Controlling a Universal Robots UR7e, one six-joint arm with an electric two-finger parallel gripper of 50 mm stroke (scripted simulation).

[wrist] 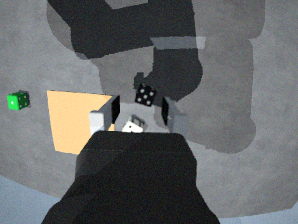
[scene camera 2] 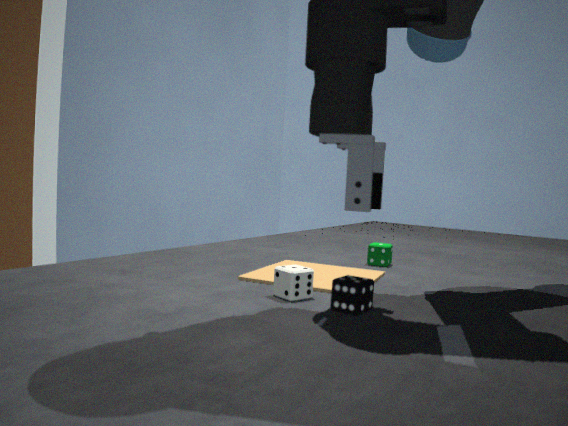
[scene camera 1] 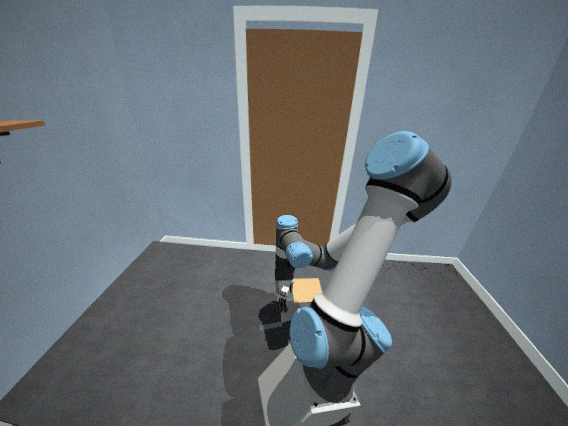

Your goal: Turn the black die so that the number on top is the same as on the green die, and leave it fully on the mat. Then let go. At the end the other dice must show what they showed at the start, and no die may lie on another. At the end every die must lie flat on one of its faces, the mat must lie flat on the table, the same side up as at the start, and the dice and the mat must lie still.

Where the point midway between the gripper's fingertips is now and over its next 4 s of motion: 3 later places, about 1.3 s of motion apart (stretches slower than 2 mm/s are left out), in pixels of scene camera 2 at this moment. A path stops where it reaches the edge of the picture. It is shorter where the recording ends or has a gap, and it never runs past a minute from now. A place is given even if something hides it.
My gripper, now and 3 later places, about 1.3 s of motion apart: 363, 209; 357, 218; 354, 266; 352, 306
